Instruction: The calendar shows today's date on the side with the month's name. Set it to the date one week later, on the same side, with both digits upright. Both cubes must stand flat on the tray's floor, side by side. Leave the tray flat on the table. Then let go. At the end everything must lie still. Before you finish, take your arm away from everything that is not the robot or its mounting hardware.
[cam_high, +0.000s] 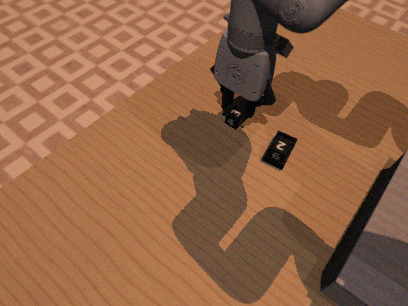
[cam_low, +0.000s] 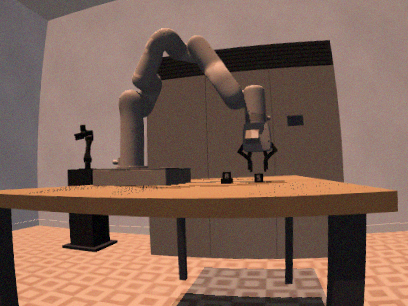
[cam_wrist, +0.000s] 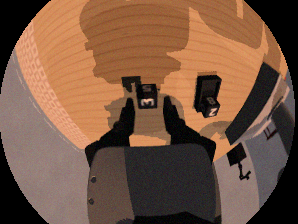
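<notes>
The black cube is 40 mm below my hand. From my hand the other things lie so: black digit cube (120 mm behind, 20 mm to the left, 30 mm below).
</notes>
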